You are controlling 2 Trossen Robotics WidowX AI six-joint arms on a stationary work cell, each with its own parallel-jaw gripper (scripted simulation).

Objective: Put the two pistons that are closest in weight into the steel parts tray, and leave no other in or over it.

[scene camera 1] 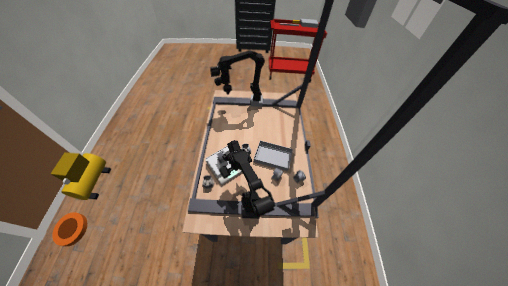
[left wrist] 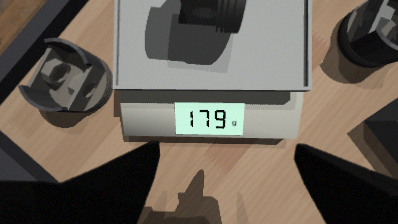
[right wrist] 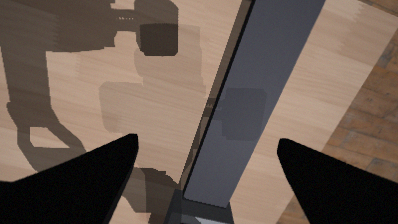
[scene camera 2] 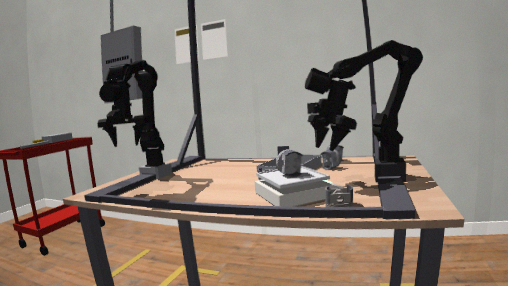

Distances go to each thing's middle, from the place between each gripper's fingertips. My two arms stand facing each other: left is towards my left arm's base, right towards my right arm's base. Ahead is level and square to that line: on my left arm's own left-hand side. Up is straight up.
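Scene:
The white scale (scene camera 2: 297,195) is 90 mm to the right of my left hand, 80 mm ahead of it and 120 mm below it. Counting from that same left hand, the steel parts tray (scene camera 1: 269,154) is 180 mm to the right, 240 mm behind and 140 mm below, and the scale plate (scene camera 2: 275,177) is 90 mm ahead, 90 mm to the right and 100 mm below.
From my right hand, you'd find the white scale 570 mm to the left, 50 mm behind and 160 mm below, while the steel parts tray is 480 mm to the left, 370 mm behind and 190 mm below. As for the scale plate, my right gripper is 560 mm to the right of it, 40 mm past it and 140 mm above it.

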